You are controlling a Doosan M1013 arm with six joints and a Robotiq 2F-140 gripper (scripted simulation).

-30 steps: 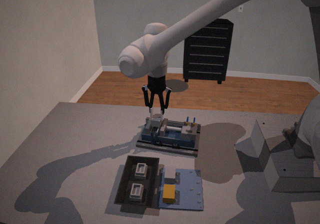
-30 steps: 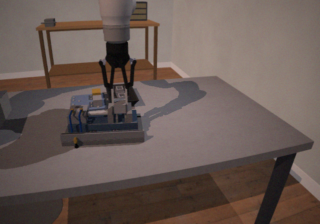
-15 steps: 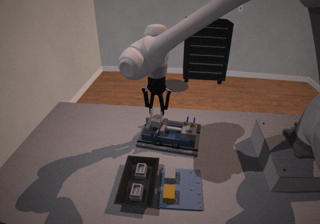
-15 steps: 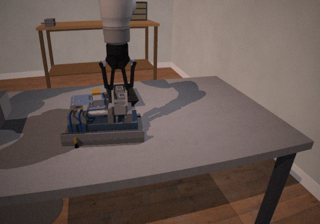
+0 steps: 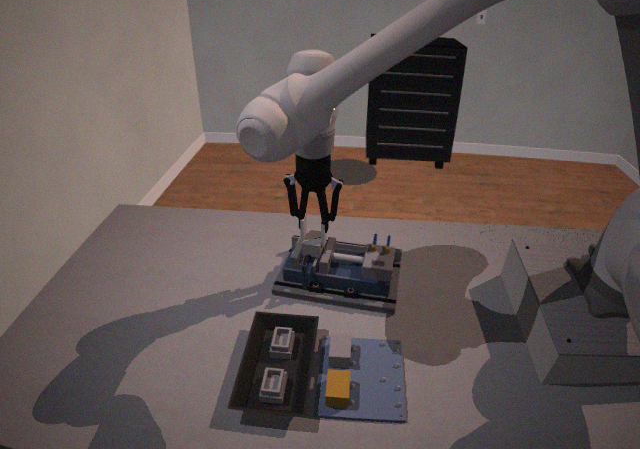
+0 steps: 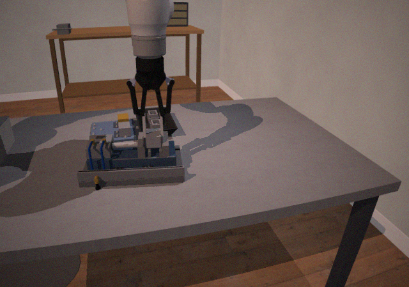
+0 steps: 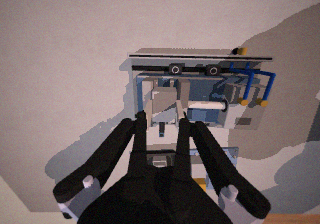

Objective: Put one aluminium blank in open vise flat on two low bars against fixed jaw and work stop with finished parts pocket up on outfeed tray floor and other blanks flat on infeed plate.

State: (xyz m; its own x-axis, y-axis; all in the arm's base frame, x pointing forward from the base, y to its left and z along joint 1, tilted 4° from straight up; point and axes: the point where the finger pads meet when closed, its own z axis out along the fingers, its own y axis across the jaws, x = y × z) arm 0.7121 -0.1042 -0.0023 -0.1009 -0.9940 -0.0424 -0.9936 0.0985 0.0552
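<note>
Right now my hand is 100 mm above the blue vise, 70 mm past it and 10 mm to the right of it. From my hand the other things lie so: brass blank 340 mm to the left, 120 mm below, 90 mm behind; then aluminium blank 250 mm to the left, 120 mm below, 90 mm behind; then infeed plate 300 mm to the left, 140 mm below, 140 mm behind.
</note>
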